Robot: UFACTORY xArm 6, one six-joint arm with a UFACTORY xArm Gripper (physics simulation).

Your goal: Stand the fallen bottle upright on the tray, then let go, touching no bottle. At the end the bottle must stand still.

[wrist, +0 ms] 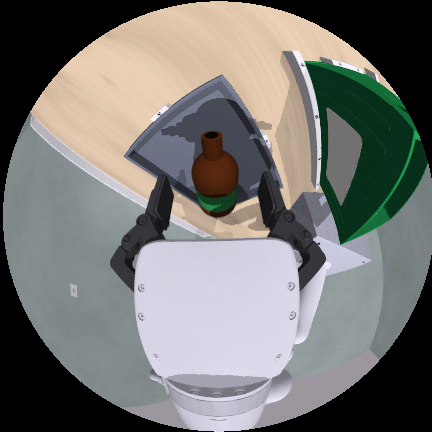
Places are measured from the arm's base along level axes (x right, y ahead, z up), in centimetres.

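Pixels of known places: gripper, fingertip midpoint: (214, 181).
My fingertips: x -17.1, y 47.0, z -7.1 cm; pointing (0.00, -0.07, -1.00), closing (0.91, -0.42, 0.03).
Behind a point stands the place of what it marks.
A brown bottle (215, 172) {x -18.5, y 43.6, z -11.8 cm} with a green band lies on its side over the dark grey square tray (172, 102) {x -19.7, y 53.4, z -18.5 cm} in the wrist view. Its open mouth points to the top of the view, above the tray's floor. Its base end points towards my gripper's body and covers the tray's lower corner; whether it rests on the rim there is hidden. My gripper (214, 181) {x -17.1, y 47.0, z -7.1 cm} is wide open and empty. Its black fingers appear on either side of the bottle's lower body, with a gap on both sides; the depth of the gap is hard to tell.
A large green bin (377, 115) is at the right, behind a white rail (308, 110) {x -2.1, y 46.0, z -17.1 cm}. A grey block (305, 210) {x -3.9, y 19.7, z -13.6 cm} is below it, near the right finger. The wooden table's pale edge (90, 167) {x -41.8, y 56.3, z -18.6 cm} runs along the left, with a grey-green wall beyond.
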